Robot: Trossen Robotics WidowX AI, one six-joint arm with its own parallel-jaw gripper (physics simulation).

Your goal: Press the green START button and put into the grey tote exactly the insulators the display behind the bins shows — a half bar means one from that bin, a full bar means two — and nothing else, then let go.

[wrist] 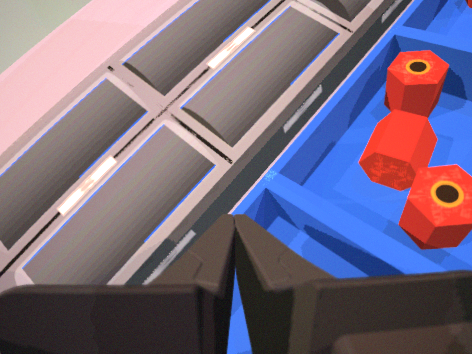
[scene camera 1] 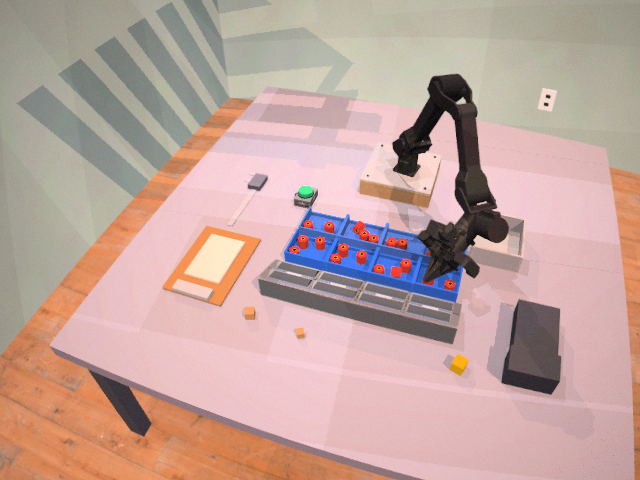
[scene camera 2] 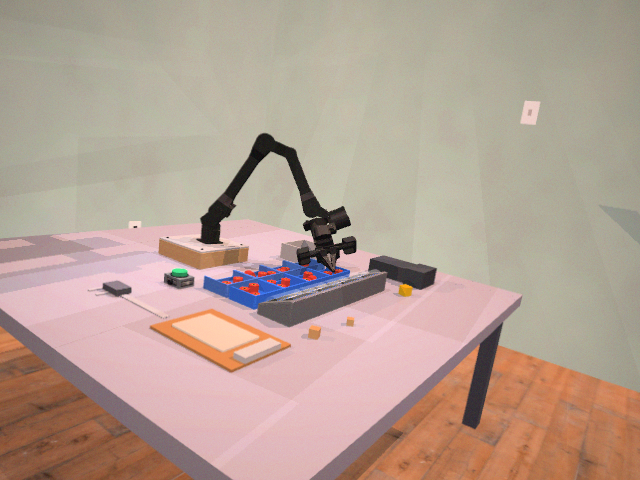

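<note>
The black gripper (scene camera 1: 427, 280) (scene camera 2: 333, 270) (wrist: 234, 217) is shut with nothing between its fingertips. It points down at the front right bin of the blue bin block (scene camera 1: 341, 268) (scene camera 2: 244, 299) (wrist: 320, 216). A red insulator (scene camera 1: 449, 284) lies in that bin, another (scene camera 1: 428, 282) partly behind the fingertips. In the wrist view, three insulators, one (wrist: 442, 205) nearest, occupy the neighbouring bin; the middle one lies on its side. The grey display (scene camera 1: 356, 310) (scene camera 2: 330, 302) (wrist: 120, 215) shows short pale bars; their readings are unclear. The green START button (scene camera 1: 306, 191) (scene camera 2: 179, 272) stands left. The grey tote (scene camera 1: 497, 260) (scene camera 2: 290, 251) is partly hidden by the arm.
A black block (scene camera 1: 535, 346) (scene camera 2: 400, 270) and a yellow cube (scene camera 1: 459, 364) (scene camera 2: 405, 290) are right of the display. Two small orange cubes, one (scene camera 1: 249, 313) (scene camera 2: 314, 332) larger, are in front. An orange clipboard (scene camera 1: 235, 271) and a grey plug (scene camera 1: 257, 181) (scene camera 2: 116, 287) lie left.
</note>
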